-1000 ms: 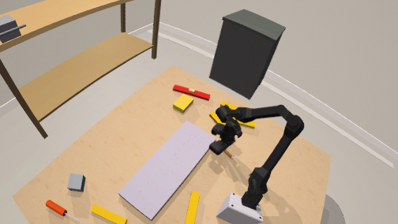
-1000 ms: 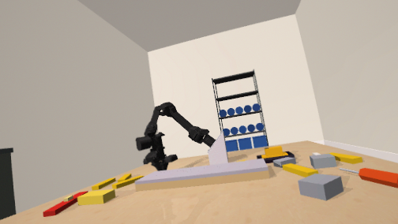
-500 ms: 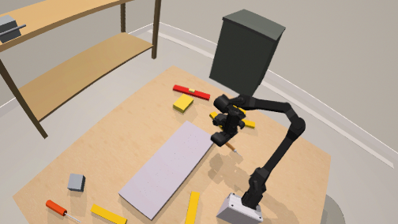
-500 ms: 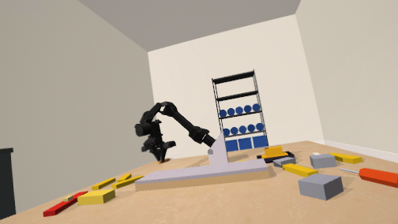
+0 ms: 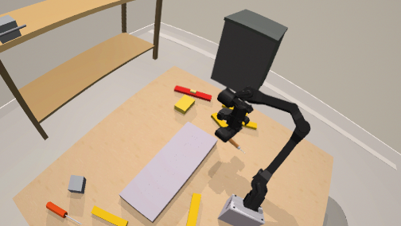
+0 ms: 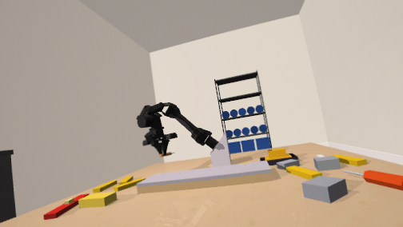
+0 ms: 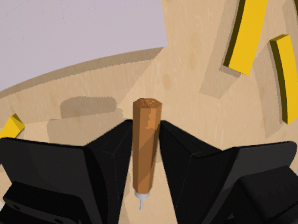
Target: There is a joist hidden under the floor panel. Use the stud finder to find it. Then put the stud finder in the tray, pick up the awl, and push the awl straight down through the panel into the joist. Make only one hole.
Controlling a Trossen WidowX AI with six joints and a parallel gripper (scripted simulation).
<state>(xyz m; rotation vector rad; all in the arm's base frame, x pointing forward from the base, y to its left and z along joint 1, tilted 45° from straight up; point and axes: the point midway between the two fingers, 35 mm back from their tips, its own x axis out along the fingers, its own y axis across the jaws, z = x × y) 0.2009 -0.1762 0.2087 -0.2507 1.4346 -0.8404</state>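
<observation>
Now: the awl 5 cm behind my gripper tip and 2 cm to the left of it. The rest, counted from my gripper tip: yellow pad: 30 cm ahead, 18 cm to the right, 10 cm below; red level: 30 cm ahead, 30 cm to the right, 10 cm below; yellow stud finder: 55 cm to the left, 7 cm below.
</observation>
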